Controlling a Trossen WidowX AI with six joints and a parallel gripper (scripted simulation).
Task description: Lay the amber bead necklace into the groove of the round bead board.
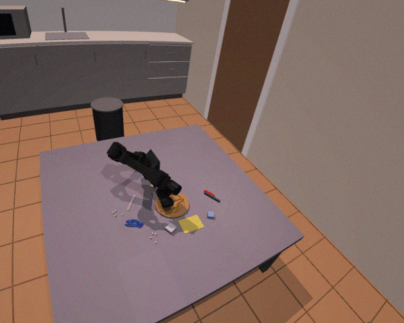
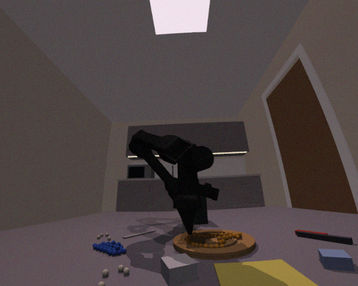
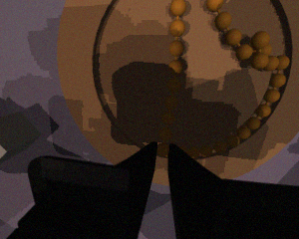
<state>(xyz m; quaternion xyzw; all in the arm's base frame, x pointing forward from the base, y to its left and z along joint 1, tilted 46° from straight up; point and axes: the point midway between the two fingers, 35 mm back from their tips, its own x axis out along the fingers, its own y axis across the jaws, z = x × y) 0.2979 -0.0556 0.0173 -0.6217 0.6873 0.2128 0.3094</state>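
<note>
Right now the round wooden bead board is 2 cm ahead of my gripper tip, 5 cm to the left of it and 1 cm below it. Also, from my gripper tip: grey block (17 cm ahead, 4 cm to the right, 1 cm below); yellow pad (19 cm ahead, 8 cm to the left, 2 cm below); thin rod (10 cm behind, 15 cm to the right, 2 cm below).
</note>
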